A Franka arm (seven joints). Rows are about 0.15 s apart.
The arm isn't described. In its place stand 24 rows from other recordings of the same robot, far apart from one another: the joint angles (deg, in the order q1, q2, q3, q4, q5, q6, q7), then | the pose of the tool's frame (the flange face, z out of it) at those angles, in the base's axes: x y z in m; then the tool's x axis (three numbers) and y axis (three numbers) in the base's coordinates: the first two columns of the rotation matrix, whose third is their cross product.
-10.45 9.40 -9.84 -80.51 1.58 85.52 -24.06 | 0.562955 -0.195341 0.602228 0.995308 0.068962 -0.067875 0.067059 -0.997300 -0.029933
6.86 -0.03 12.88 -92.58 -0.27 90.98 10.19 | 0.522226 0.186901 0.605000 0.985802 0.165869 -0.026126 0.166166 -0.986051 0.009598
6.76 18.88 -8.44 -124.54 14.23 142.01 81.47 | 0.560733 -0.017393 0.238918 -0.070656 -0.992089 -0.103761 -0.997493 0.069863 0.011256
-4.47 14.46 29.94 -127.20 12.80 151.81 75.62 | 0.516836 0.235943 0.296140 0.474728 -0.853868 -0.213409 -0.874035 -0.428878 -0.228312
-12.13 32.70 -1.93 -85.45 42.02 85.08 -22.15 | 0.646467 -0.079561 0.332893 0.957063 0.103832 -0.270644 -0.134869 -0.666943 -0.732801
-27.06 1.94 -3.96 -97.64 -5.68 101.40 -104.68 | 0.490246 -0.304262 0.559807 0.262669 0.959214 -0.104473 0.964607 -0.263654 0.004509
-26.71 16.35 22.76 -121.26 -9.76 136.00 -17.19 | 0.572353 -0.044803 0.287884 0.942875 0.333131 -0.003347 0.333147 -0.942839 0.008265
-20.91 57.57 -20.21 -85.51 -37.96 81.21 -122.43 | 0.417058 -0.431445 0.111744 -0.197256 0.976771 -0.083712 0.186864 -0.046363 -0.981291
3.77 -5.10 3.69 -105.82 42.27 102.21 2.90 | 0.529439 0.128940 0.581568 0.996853 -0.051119 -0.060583 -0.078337 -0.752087 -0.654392
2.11 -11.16 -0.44 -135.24 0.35 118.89 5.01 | 0.461814 0.013748 0.397626 0.994005 -0.061047 -0.090702 -0.061174 -0.998126 0.001380
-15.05 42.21 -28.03 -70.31 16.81 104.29 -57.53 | 0.608295 -0.408489 0.361195 0.961031 0.267215 -0.070828 0.265588 -0.963567 -0.031646
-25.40 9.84 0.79 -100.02 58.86 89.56 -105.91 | 0.572366 -0.161357 0.495633 0.225749 0.439368 0.869479 0.955320 -0.274641 -0.109254
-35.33 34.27 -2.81 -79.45 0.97 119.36 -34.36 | 0.578281 -0.443778 0.371288 0.995327 -0.060983 0.074862 -0.065955 -0.995648 0.065846
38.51 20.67 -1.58 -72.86 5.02 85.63 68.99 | 0.511339 0.400725 0.540567 0.838863 -0.530580 -0.121627 -0.521451 -0.847385 0.100137
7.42 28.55 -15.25 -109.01 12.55 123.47 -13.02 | 0.601327 -0.068165 0.227612 0.977426 -0.025714 -0.209708 -0.042147 -0.996347 -0.074272
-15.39 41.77 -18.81 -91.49 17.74 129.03 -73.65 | 0.593540 -0.356921 0.218064 0.845096 0.534530 0.009527 0.534555 -0.844599 -0.030071
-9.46 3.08 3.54 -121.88 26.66 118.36 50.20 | 0.539170 -0.032495 0.379980 0.332783 -0.860710 -0.385271 -0.942795 -0.312269 -0.116732
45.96 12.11 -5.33 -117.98 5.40 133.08 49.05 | 0.443801 0.384766 0.338767 0.978693 -0.205249 -0.005693 -0.205104 -0.975958 -0.073749
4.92 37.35 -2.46 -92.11 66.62 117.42 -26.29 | 0.687449 0.083632 0.255187 0.986261 -0.154047 -0.059659 -0.138268 -0.572158 -0.808404
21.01 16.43 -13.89 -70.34 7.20 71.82 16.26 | 0.592609 0.114115 0.594796 0.957672 -0.131643 -0.255995 -0.132269 -0.991103 0.014850
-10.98 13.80 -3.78 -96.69 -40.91 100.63 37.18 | 0.585624 -0.211174 0.464135 0.790857 -0.576019 0.206755 -0.558699 -0.541635 0.628082
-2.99 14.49 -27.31 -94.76 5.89 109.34 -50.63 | 0.562774 -0.291216 0.478534 0.943713 0.330704 0.006344 0.330304 -0.943238 0.034647
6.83 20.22 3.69 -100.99 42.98 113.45 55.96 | 0.621479 0.155778 0.370563 0.360623 -0.691030 -0.626442 -0.924748 -0.352477 -0.143531
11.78 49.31 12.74 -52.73 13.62 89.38 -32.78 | 0.696189 0.276563 0.369373 0.613288 0.788837 0.040167 0.720323 -0.537709 -0.438183
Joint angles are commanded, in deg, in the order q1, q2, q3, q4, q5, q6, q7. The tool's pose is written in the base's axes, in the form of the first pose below.
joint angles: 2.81 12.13 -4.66 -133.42 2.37 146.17 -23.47
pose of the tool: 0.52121 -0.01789 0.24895 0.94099 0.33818 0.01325 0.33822 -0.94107 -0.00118
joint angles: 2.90 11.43 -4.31 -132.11 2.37 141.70 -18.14
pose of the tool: 0.52243 -0.01333 0.25710 0.96588 0.25760 -0.02688 0.25715 -0.96618 -0.01903
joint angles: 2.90 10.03 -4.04 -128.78 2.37 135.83 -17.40
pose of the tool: 0.53349 -0.01017 0.28396 0.96674 0.25180 -0.04476 0.25065 -0.96762 -0.02973
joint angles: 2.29 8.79 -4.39 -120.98 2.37 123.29 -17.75
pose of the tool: 0.55284 -0.01806 0.33445 0.96360 0.24754 -0.10102 0.24319 -0.96850 -0.05345
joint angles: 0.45 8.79 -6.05 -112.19 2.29 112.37 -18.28
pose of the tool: 0.57015 -0.05169 0.38726 0.96945 0.20436 -0.13566 0.19727 -0.97826 -0.06396
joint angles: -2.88 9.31 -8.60 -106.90 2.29 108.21 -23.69
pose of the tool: 0.57512 -0.11050 0.41871 0.97241 0.19945 -0.12101 0.19262 -0.97906 -0.06587
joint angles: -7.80 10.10 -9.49 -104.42 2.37 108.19 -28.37
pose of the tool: 0.57097 -0.16998 0.43062 0.97944 0.18024 -0.09063 0.17540 -0.98273 -0.05890
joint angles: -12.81 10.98 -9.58 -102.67 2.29 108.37 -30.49
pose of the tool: 0.56110 -0.22247 0.43587 0.98875 0.12978 -0.07436 0.12632 -0.99075 -0.04953
